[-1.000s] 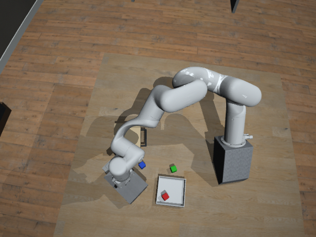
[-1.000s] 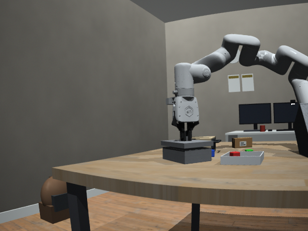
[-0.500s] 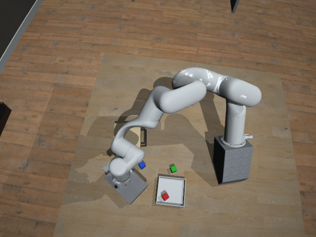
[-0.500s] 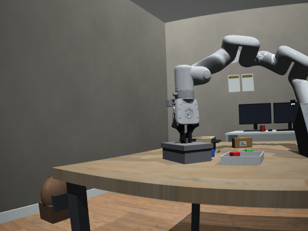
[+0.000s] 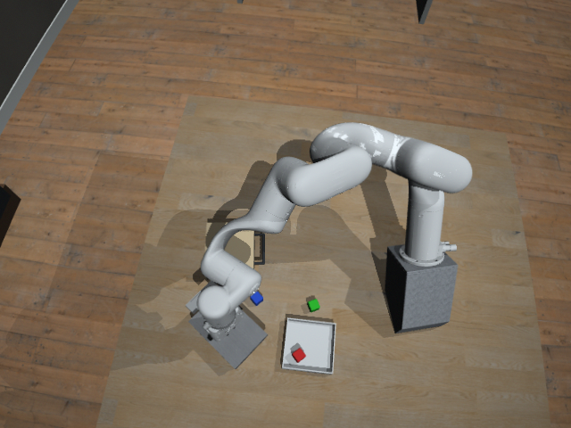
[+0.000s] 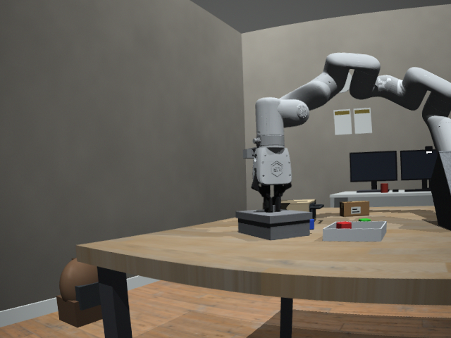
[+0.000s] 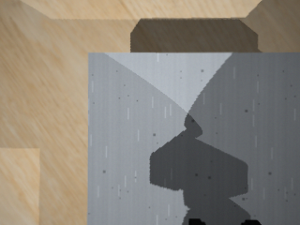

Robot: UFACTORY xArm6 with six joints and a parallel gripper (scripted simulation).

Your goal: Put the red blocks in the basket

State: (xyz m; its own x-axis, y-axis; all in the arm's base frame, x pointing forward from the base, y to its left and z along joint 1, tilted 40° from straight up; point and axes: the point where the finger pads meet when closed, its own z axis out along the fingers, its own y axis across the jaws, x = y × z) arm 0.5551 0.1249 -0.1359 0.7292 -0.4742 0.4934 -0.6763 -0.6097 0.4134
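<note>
Now: the grey metal box 60 mm below my hand. The rest, counted from my hand: light wooden cabinet: 240 mm to the right, 50 mm below; grey lid: 30 mm below; white basket: 230 mm behind, 70 mm below, 40 mm to the left.
</note>
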